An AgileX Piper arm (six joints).
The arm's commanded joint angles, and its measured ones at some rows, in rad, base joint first. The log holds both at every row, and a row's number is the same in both.
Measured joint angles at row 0:
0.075 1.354 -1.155 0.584 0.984 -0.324
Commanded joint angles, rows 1 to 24:
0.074 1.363 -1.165 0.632 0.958 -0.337
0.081 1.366 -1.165 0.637 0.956 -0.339
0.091 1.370 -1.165 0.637 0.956 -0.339
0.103 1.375 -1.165 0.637 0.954 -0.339
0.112 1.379 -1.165 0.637 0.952 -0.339
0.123 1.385 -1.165 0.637 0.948 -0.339
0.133 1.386 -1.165 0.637 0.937 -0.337
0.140 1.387 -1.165 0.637 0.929 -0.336
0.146 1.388 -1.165 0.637 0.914 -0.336
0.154 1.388 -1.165 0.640 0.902 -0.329
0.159 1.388 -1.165 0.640 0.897 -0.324
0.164 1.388 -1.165 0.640 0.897 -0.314
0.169 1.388 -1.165 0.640 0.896 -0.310
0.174 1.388 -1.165 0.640 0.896 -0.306
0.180 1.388 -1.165 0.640 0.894 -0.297
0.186 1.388 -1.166 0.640 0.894 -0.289
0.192 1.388 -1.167 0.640 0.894 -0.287
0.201 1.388 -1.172 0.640 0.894 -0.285
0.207 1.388 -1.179 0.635 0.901 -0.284
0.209 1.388 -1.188 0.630 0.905 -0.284
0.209 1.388 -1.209 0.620 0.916 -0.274
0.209 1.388 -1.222 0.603 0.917 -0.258
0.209 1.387 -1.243 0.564 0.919 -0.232
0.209 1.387 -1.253 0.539 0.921 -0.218
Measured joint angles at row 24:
0.203 1.388 -1.212 0.602 0.910 -0.265
